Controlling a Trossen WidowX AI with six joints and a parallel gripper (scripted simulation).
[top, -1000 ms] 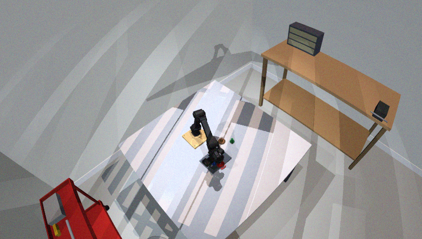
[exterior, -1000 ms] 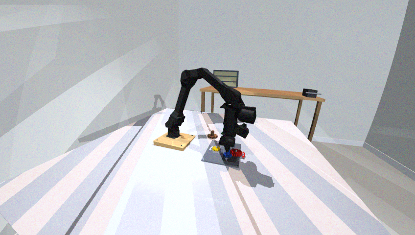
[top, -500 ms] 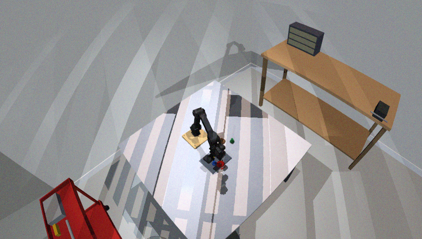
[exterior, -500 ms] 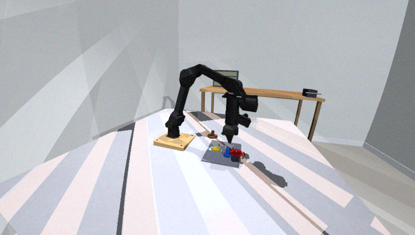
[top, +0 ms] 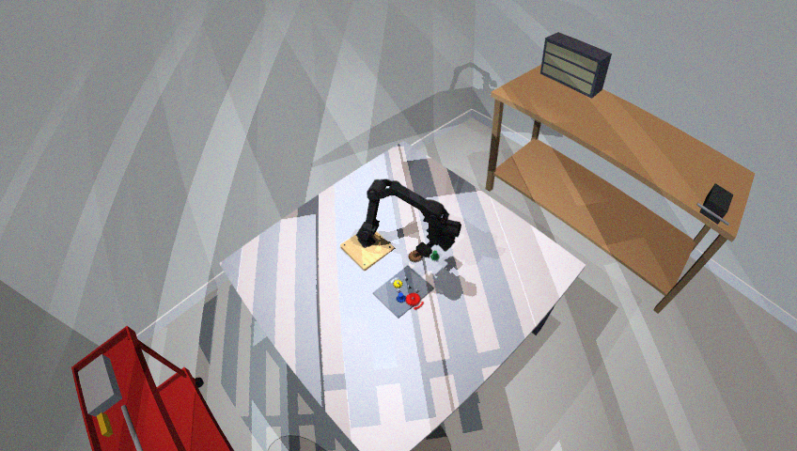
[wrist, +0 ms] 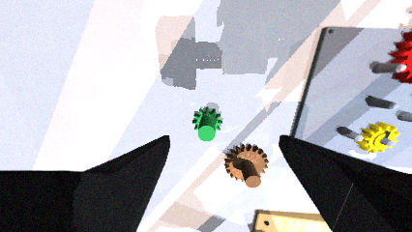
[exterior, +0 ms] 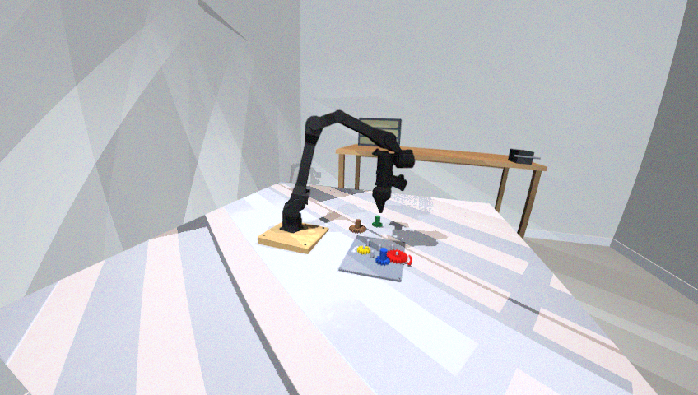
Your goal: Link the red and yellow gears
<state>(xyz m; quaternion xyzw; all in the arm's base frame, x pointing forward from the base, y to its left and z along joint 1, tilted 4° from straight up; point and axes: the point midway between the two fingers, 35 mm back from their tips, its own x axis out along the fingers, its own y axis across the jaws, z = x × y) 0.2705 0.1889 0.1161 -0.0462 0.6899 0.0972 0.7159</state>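
Now: gripper tip 20 mm past the green gear, 10 mm to the right of it and 60 mm above it. The rest, counted from my gripper tip: yellow gear: 10 mm ahead, 210 mm to the right, 60 mm below; then brown gear: 70 mm behind, 60 mm to the right, 60 mm below; then red gear: 110 mm ahead, 200 mm to the right, 60 mm below.
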